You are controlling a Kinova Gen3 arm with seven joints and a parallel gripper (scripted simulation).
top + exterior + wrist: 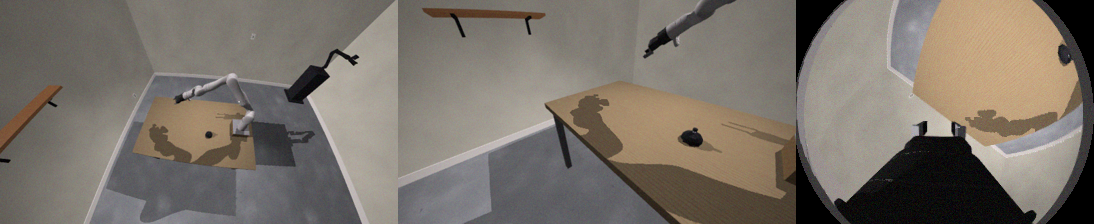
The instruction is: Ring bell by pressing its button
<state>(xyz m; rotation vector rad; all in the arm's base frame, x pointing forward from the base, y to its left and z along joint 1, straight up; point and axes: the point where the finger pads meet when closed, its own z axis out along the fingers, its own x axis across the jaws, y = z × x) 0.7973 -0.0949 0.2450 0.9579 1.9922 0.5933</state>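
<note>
Now: hand 42 cm past the bell button, 21 cm to the right of it and 28 cm above it. From my hand the other things lie so: black dome bell (42 cm behind, 21 cm to the left, 29 cm below).
</note>
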